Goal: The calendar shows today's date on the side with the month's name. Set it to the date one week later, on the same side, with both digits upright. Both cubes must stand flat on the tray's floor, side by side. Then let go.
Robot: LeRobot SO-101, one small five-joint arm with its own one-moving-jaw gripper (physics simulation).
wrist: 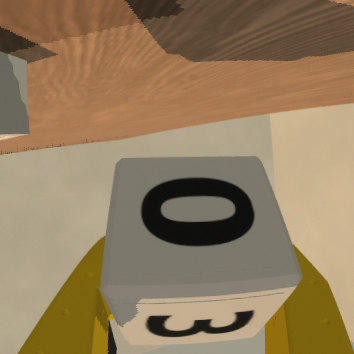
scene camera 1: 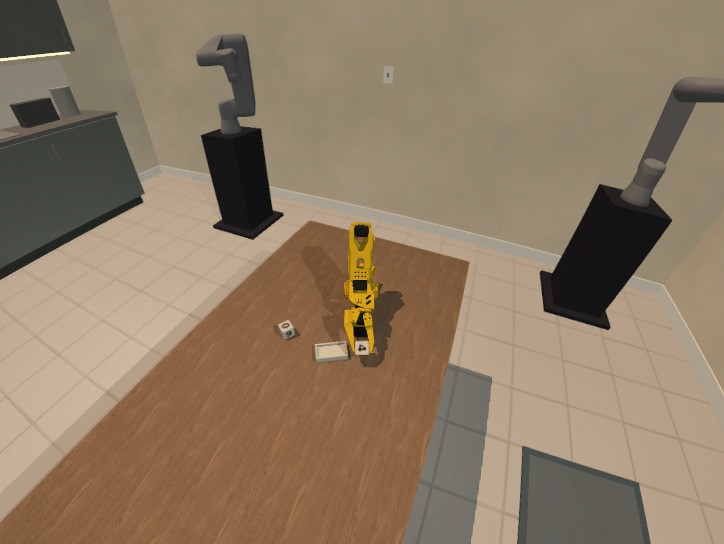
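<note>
My gripper (scene camera 1: pixel 359 346) (wrist: pixel 189 315) is shut on a white number cube (scene camera 1: pixel 362 348) (wrist: pixel 200 215), one jaw on each side. In the scene view the cube shows a 4 turned on its side. In the wrist view it shows a 0 lying sideways and a 3 below it, also turned. It is held just right of the white tray (scene camera 1: pixel 331 359) (wrist: pixel 15 95), of which a part shows at the wrist view's left edge. The tray's floor shows no cube on it. A second white cube (scene camera 1: pixel 286 329) lies on the table left of the tray, showing a 0 and a 6 or 9.
The wooden table (scene camera 1: pixel 263 421) (wrist: pixel 200 90) extends in front of the tray and to both sides. The arm's shadow falls on it around the gripper. Two grey arms on black pedestals (scene camera 1: pixel 238 175) (scene camera 1: pixel 602 251) stand on the floor beyond the table.
</note>
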